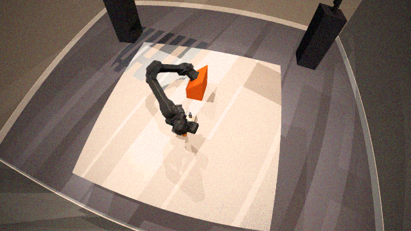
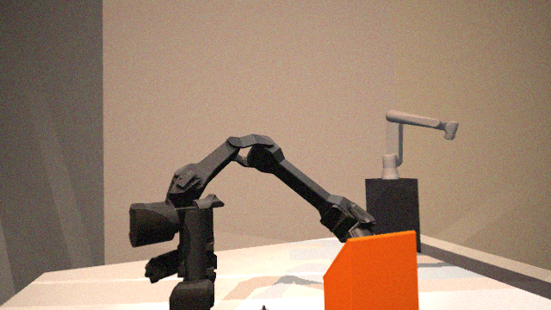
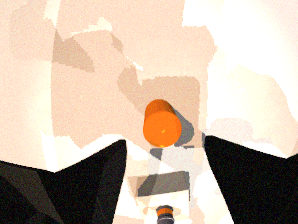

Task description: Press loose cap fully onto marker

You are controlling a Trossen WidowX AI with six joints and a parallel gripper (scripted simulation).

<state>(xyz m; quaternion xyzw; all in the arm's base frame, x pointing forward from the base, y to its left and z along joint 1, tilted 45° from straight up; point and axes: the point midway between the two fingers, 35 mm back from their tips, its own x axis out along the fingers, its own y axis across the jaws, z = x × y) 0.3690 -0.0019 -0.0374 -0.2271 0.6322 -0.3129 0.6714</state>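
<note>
My gripper tip is now 50 mm above the orange cap.
</note>
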